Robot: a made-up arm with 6 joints.
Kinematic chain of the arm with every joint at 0, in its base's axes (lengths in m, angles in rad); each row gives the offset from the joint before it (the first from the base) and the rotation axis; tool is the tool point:
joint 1: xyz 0 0 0.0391 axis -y
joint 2: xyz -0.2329 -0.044 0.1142 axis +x
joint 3: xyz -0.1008 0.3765 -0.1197 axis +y
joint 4: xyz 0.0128 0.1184 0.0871 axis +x
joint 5: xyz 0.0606 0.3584 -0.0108 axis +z
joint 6: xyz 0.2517 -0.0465 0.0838 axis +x
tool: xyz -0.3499 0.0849 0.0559
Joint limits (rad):
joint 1: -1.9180..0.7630
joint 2: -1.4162..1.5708
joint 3: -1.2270..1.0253
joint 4: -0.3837..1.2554
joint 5: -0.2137..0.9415
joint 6: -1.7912..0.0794
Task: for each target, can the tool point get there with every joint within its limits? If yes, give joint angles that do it. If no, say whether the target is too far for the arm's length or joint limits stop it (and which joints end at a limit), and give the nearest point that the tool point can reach.
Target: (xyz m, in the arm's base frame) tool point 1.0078 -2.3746 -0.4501
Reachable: no: too far | nearest point 0.7396 -0.4347 0.0265 | short by 2.016 m
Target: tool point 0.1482 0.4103 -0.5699
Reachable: yes | joints 0.4183 -1.1524 0.8132 0.3348 -0.0818 -0.2437
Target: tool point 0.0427 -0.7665 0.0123
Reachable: no: joint limits stop it (at a limit: joint 1, joint 2, joint 4, joint 5, joint 6) | nearest point 0.6183 -0.4067 -0.0395 | short by 0.681 m
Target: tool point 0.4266 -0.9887 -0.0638
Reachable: no: joint limits stop it (at a limit: joint 1, joint 2, joint 4, joint 5) | nearest point 0.6428 -0.4288 0.0176 | short by 0.606 m
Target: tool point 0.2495 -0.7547 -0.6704
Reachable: no: joint limits stop it (at a limit: joint 2, joint 4, joint 5, joint 6) | nearest point 0.2673 -0.1094 -0.7212 | short by 0.648 m
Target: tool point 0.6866 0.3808 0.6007
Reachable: yes | joints -1.2328 1.0388 0.5619 -0.0745 0.6858 -0.7553
